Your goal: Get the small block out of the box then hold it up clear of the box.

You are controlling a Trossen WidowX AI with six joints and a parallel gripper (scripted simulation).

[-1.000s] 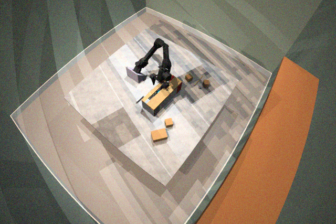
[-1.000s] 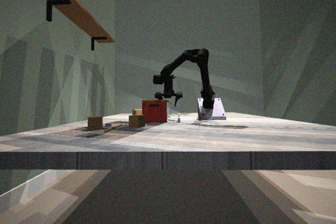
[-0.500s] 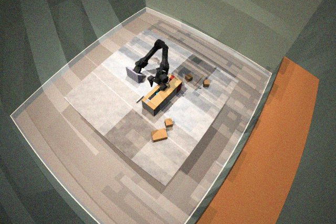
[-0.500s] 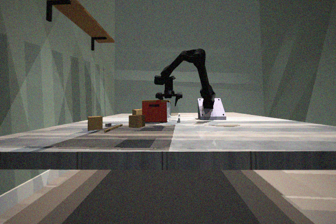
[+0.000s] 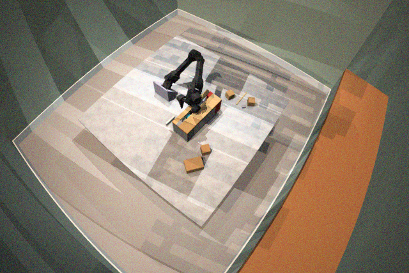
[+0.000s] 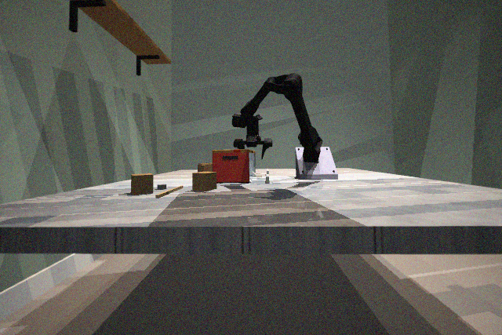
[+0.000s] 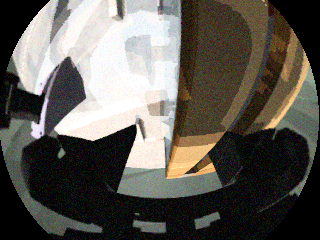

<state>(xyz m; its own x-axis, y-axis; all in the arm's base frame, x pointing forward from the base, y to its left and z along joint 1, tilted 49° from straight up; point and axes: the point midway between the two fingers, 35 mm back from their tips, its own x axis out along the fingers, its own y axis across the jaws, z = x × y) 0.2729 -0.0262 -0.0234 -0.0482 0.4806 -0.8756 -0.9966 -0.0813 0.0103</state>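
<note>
Now: gripper tip 5 cm short of the teal block and 2 cm to the left of it. From my gripper tip the other things lie so: tan-topped box: 3 cm ahead, 5 cm to the left, 2 cm below; then tan cube: 29 cm ahead, 11 cm to the right, 6 cm below; then flat tan block: 31 cm ahead, 25 cm to the right, 6 cm below.
</note>
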